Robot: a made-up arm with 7 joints.
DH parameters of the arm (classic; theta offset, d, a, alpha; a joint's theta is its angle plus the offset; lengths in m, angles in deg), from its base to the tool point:
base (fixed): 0 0 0 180
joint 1: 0 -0.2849 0 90
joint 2: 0 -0.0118 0 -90
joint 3: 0 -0.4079 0 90
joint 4: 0 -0.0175 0 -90
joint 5: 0 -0.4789 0 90
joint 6: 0 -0.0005 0 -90
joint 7: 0 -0.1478 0 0
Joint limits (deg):
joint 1: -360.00..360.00
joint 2: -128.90..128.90
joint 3: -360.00..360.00
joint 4: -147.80..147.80
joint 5: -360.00..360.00
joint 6: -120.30..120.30
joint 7: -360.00..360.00
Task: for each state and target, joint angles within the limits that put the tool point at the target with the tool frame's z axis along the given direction. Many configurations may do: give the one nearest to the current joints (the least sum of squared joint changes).
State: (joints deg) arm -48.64 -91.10 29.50 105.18 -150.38 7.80 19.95
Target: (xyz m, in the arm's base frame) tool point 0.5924 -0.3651 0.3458 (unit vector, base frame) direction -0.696 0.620 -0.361
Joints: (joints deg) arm -98.79 -119.92 65.35 103.57 -149.77 46.17 19.95
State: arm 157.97 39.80 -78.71 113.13 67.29 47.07 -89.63
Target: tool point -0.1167 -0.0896 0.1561 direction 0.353 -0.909 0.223
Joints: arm 158.28 35.78 -52.66 147.15 45.02 102.92 -89.63
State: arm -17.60 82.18 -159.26 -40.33 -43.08 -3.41 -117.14
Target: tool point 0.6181 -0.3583 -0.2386 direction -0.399 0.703 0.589
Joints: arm 4.64 94.84 -150.69 -64.74 -70.56 19.47 -117.14
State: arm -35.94 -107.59 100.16 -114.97 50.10 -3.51 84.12
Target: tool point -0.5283 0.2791 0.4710 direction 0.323 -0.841 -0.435
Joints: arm -37.67 -98.25 112.91 -107.27 50.08 -1.98 84.12
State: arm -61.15 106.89 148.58 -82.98 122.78 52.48 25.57
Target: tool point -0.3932 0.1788 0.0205 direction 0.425 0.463 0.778
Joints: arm -106.58 51.44 143.79 -120.33 147.83 21.43 25.57
